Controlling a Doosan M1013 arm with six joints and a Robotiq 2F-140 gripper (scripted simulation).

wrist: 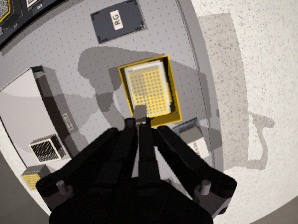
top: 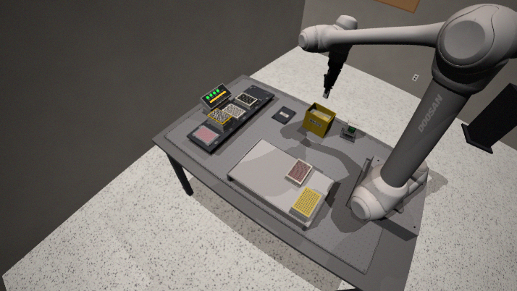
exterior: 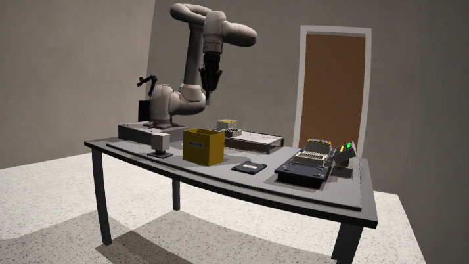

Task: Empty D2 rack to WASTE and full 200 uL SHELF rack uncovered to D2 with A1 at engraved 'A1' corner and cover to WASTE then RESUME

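Right now my hand is 21 cm past the resume button box, 4 cm to the left of it and 22 cm above it. Also, from my hand: red rack 3 cm behind, 41 cm to the left, 22 cm below; yellow waste bin 1 cm behind, 2 cm to the right, 24 cm below; regrip nest 22 cm ahead, 1 cm to the right, 28 cm below.
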